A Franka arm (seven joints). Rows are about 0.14 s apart.
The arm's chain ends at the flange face. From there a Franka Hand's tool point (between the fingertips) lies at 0.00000 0.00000 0.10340 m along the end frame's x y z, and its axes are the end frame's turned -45 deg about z.
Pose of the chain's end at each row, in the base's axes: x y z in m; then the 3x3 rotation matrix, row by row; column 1 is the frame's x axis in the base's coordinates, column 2 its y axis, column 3 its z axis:
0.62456 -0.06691 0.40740; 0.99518 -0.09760 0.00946; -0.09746 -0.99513 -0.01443; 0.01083 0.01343 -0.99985
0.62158 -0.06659 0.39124; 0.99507 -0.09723 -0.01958; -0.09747 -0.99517 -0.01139; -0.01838 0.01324 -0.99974
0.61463 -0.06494 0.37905; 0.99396 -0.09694 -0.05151; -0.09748 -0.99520 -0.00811; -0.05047 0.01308 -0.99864
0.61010 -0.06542 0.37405; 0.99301 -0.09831 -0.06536; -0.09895 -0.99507 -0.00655; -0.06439 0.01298 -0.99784
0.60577 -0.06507 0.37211; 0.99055 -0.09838 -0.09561; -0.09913 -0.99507 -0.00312; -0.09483 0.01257 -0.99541
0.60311 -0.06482 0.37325; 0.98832 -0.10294 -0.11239; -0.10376 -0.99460 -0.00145; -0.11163 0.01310 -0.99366
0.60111 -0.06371 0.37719; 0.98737 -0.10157 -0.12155; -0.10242 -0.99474 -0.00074; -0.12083 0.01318 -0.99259
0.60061 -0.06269 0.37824; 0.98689 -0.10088 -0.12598; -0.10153 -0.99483 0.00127; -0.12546 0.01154 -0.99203
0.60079 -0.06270 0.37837; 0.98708 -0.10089 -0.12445; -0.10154 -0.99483 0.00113; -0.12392 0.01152 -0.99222
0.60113 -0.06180 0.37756; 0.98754 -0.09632 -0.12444; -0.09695 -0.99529 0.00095; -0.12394 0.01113 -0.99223
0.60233 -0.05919 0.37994; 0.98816 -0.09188 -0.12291; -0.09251 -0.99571 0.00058; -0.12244 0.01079 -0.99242
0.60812 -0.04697 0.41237; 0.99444 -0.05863 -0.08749; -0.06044 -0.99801 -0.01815; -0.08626 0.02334 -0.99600
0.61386 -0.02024 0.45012; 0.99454 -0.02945 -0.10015; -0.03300 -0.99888 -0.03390; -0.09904 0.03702 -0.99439
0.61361 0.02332 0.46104; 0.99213 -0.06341 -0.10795; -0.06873 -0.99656 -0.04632; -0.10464 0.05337 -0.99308
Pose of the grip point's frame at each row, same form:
0.62554 -0.06840 0.30402; 0.77271 0.63468 0.00946; 0.63475 -0.77258 -0.01443; -0.00184 0.01715 -0.99985
0.61956 -0.06777 0.28787; 0.77237 0.63487 -0.01958; 0.63477 -0.77261 -0.01139; -0.02236 -0.00363 -0.99974
0.60930 -0.06578 0.27579; 0.77138 0.63429 -0.05151; 0.63478 -0.77264 -0.00811; -0.04494 -0.02644 -0.99864
0.60334 -0.06610 0.27087; 0.77168 0.63265 -0.06536; 0.63365 -0.77359 -0.00655; -0.05471 -0.03635 -0.99784
0.59588 -0.06539 0.26918; 0.76999 0.63086 -0.09561; 0.63353 -0.77372 -0.00312; -0.07594 -0.05817 -0.99541
0.59149 -0.06497 0.27051; 0.77164 0.62606 -0.11239; 0.62992 -0.77666 -0.00145; -0.08820 -0.06967 -0.99366
0.58854 -0.06379 0.27456; 0.77000 0.62636 -0.12155; 0.63097 -0.77581 -0.00074; -0.09476 -0.07612 -0.99259
0.58758 -0.06256 0.27566; 0.76917 0.62650 -0.12598; 0.63166 -0.77524 0.00127; -0.09687 -0.08055 -0.99203
0.58792 -0.06258 0.27577; 0.76931 0.62663 -0.12445; 0.63165 -0.77525 0.00113; -0.09577 -0.07948 -0.99222
0.58826 -0.06170 0.27496; 0.76640 0.63019 -0.12444; 0.63522 -0.77233 0.00095; -0.09551 -0.07977 -0.99223
0.58962 -0.05913 0.27732; 0.76370 0.63377 -0.12291; 0.63866 -0.76949 0.00058; -0.09421 -0.07895 -0.99242
0.59907 -0.04885 0.30938; 0.74463 0.66172 -0.08749; 0.66296 -0.74844 -0.01815; -0.07750 -0.04449 -0.99600
0.60350 -0.02375 0.34730; 0.72407 0.68242 -0.10015; 0.68298 -0.72965 -0.03390; -0.09621 -0.04385 -0.99439
0.60245 0.01853 0.35836; 0.74638 0.65670 -0.10795; 0.65607 -0.75327 -0.04632; -0.11173 -0.03625 -0.99308

